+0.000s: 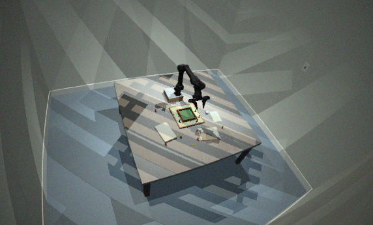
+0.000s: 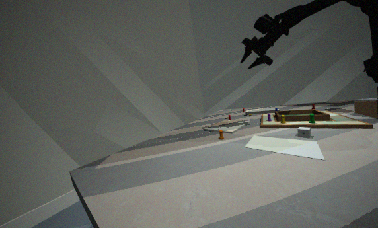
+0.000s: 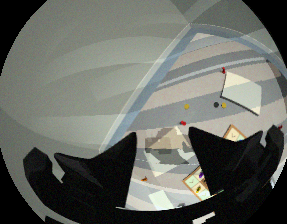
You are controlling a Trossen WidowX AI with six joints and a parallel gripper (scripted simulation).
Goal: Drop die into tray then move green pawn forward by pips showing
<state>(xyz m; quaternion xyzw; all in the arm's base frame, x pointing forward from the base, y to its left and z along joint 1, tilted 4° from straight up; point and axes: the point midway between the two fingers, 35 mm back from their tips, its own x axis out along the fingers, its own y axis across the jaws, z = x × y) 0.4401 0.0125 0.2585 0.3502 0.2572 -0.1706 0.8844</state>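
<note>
Right now my gripper tip is 180 mm past the grey die, 250 mm to the right of it and 290 mm above it. Also, from my gripper tip: yellow pawn 140 mm behind, 130 mm to the left, 280 mm below; blue pawn 130 mm behind, 100 mm to the right, 280 mm below; purple pawn 90 mm behind, 80 mm to the left, 280 mm below.
</note>
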